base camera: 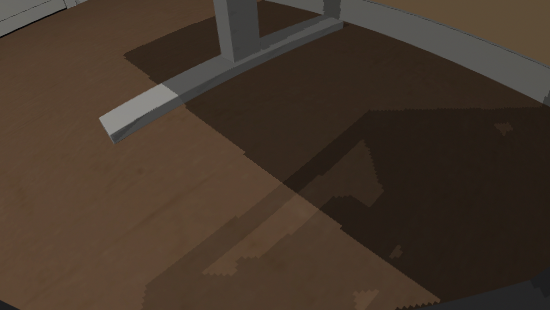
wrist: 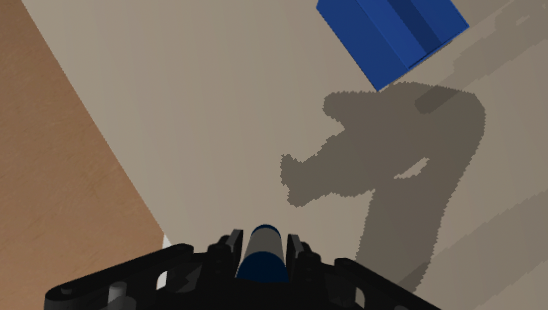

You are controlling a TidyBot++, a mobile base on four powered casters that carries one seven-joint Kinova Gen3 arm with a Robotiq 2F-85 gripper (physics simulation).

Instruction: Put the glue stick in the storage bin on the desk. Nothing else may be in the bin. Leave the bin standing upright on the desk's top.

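Places are measured from the arm's base along level axes (x back, y right, z up), in metres.
Pixels of known places: gripper, fingertip midpoint: [wrist: 264,245].
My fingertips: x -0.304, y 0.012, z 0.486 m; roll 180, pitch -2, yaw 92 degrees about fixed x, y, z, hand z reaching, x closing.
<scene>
Ahead of a thing's pixels: the offset from my fingertips to its top centre. "spot": to the spot under its first point. Level surfaces: height alone.
The glue stick @(spot: dx -0.007, dy -0.001, dz +0.029 m) [wrist: 264,250], white with blue ends, is between the fingers of my gripper [wrist: 264,245] at the bottom of the wrist view. The gripper is shut on it and is over the desk top @(dz -0.162 m) [wrist: 200,125]. The blue storage bin @(spot: dx -0.247, dy +0.099, dz -0.118 m) [wrist: 360,35] stands on the desk at the upper right of the wrist view, cut off by the top edge; part of its inside shows. The bin is ahead and to the right of the gripper, apart from it. The gripper and the bin do not show in the base camera view.
The desk's left edge runs diagonally in the wrist view, with brown floor @(dz -0.882 m) [wrist: 60,175] beyond it. The arm's shadow falls on the desk below the bin. In the base camera view, a grey desk leg @(spot: dx -0.420, dy -0.061, dz -0.796 m) [base camera: 239,35] rises from a long foot [base camera: 142,105], with a wall [base camera: 480,25] behind.
</scene>
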